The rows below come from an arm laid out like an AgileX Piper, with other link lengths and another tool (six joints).
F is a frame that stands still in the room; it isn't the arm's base.
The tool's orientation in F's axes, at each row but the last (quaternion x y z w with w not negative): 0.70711 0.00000 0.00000 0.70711; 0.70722 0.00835 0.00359 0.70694; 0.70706 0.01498 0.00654 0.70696; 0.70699 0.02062 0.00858 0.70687; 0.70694 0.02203 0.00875 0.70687; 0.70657 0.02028 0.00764 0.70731; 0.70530 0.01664 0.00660 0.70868; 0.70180 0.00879 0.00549 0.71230
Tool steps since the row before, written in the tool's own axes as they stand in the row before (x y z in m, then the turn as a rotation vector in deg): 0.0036 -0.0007 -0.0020 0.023 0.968 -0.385; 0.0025 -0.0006 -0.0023 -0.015 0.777 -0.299; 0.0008 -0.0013 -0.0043 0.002 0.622 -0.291; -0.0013 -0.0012 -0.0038 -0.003 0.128 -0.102; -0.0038 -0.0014 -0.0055 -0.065 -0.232 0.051; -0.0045 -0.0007 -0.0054 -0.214 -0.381 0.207; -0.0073 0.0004 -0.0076 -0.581 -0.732 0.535; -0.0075 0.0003 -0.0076 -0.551 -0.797 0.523
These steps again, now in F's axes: 0.0036 0.0020 -0.0007 0.023 0.385 0.968; 0.0025 0.0023 -0.0006 -0.015 0.298 0.777; 0.0007 0.0043 -0.0013 0.001 0.291 0.622; -0.0015 0.0037 -0.0012 -0.005 0.102 0.128; -0.0041 0.0053 -0.0013 -0.067 -0.054 -0.231; -0.0047 0.0052 -0.0006 -0.212 -0.216 -0.377; -0.0075 0.0074 0.0005 -0.573 -0.557 -0.721; -0.0077 0.0075 0.0002 -0.544 -0.546 -0.787
